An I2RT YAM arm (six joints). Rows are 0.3 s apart.
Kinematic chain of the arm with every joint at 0, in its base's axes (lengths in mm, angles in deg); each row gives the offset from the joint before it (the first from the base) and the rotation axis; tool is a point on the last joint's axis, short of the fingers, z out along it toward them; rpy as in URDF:
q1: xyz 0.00 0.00 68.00 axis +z
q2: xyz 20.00 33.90 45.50 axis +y
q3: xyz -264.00 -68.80 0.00 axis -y
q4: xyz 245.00 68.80 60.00 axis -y
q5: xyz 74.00 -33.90 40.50 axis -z
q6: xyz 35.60 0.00 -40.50 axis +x
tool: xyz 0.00 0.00 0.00 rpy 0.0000 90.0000 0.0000
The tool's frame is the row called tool.
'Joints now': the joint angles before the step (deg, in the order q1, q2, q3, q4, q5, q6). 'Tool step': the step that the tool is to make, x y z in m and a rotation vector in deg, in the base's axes. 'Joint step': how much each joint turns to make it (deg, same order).
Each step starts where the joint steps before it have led.
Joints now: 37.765 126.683 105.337 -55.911 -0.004 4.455
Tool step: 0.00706 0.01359 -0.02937 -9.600 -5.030 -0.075
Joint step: 1.607 5.578 2.618 0.951 10.760 -0.524
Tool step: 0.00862 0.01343 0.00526 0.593 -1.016 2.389
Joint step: 0.573 3.032 6.338 -1.802 -0.174 -1.850
